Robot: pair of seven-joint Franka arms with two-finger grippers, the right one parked.
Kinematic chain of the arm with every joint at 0, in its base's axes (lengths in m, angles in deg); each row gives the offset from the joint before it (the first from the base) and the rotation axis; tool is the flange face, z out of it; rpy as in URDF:
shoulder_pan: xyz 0 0 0.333 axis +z
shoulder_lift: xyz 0 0 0 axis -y
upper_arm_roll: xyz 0 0 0.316 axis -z
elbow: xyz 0.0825 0 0 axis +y
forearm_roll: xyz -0.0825 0 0.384 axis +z
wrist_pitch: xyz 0 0 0 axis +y
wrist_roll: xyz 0.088 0 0 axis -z
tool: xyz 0 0 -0.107 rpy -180 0 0
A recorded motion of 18 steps. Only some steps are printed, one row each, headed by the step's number.
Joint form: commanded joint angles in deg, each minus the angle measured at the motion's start. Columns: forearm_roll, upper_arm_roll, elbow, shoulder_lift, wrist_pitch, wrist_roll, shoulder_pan.
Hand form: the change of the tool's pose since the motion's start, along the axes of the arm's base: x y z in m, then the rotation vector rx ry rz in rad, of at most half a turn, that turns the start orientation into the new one. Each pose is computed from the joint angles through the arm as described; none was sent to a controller.
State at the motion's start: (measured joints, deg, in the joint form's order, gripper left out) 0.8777 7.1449 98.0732 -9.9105 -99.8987 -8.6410 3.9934
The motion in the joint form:
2: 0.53 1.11 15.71 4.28 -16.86 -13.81 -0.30
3: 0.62 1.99 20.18 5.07 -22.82 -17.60 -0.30
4: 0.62 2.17 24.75 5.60 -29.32 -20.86 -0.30
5: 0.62 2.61 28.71 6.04 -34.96 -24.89 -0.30
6: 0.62 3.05 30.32 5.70 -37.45 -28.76 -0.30
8: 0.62 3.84 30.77 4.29 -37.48 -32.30 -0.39
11: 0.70 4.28 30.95 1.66 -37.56 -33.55 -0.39
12: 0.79 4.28 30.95 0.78 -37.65 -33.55 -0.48
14: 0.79 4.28 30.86 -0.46 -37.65 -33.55 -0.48
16: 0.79 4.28 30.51 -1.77 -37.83 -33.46 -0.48
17: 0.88 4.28 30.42 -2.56 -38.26 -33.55 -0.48
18: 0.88 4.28 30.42 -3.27 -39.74 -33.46 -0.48
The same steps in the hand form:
2: -0.0282 -0.0151 -0.0602 0.0292 -0.0964 0.2070
3: -0.0371 -0.0237 -0.0790 0.0262 -0.1360 0.2558
4: -0.0464 -0.0254 -0.0997 0.0188 -0.1775 0.3085
5: -0.0563 -0.0292 -0.1170 0.0100 -0.2124 0.3705
6: -0.0606 -0.0332 -0.1283 0.0060 -0.2198 0.4304
8: -0.0638 -0.0411 -0.1445 0.0121 -0.1870 0.4766
11: -0.0660 -0.0452 -0.1698 0.0214 -0.1396 0.4893
12: -0.0665 -0.0461 -0.1778 0.0244 -0.1262 0.4863
14: -0.0669 -0.0462 -0.1885 0.0278 -0.1062 0.4861
16: -0.0657 -0.0465 -0.1979 0.0283 -0.0922 0.4847
17: -0.0651 -0.0467 -0.2039 0.0283 -0.0873 0.4853
18: -0.0631 -0.0471 -0.2083 0.0203 -0.0991 0.4848

